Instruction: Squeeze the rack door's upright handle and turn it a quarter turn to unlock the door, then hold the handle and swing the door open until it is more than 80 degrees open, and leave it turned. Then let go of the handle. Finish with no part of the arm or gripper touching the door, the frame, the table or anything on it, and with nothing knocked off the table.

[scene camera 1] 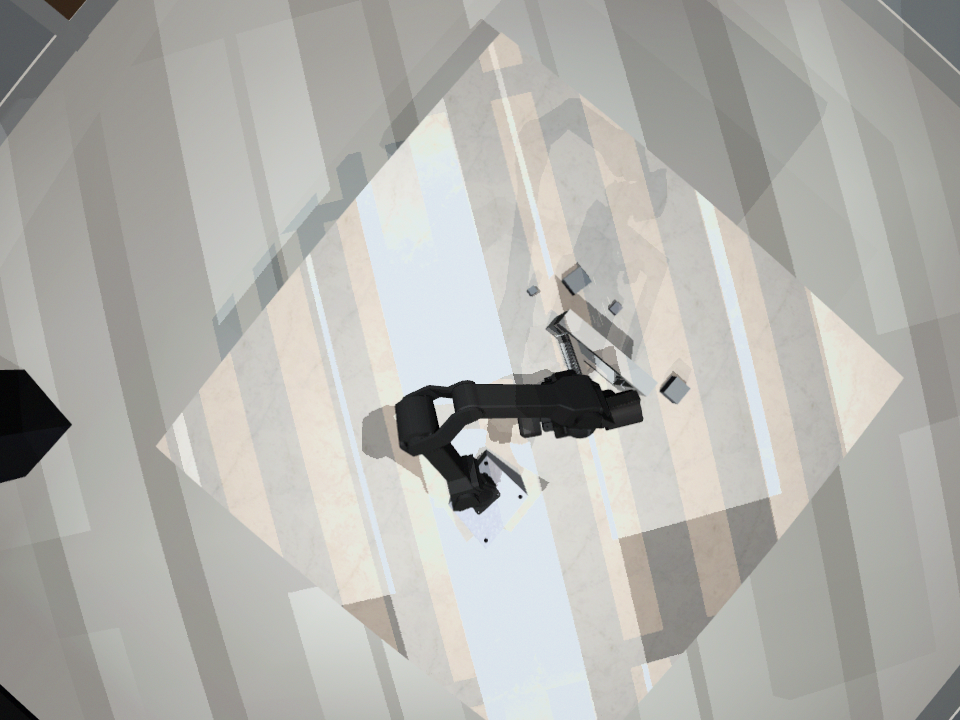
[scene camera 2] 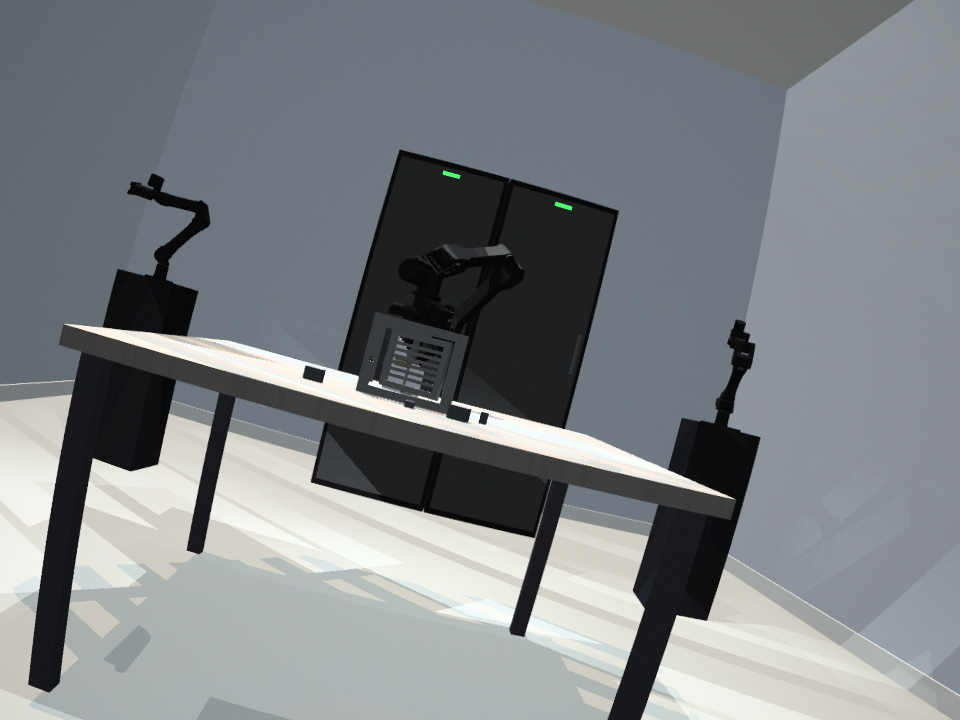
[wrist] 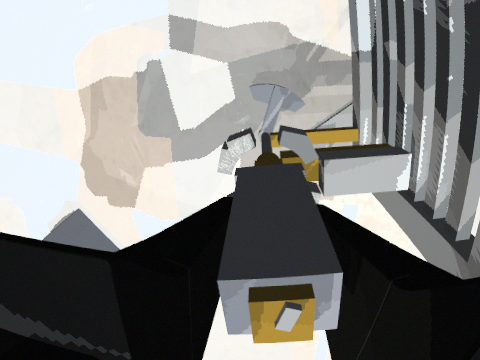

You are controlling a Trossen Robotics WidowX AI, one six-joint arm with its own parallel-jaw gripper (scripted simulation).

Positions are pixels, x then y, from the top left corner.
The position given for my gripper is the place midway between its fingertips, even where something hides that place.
Scene:
my gripper: scene camera 1 559, 409; scene camera 2 412, 350; wrist 272, 213

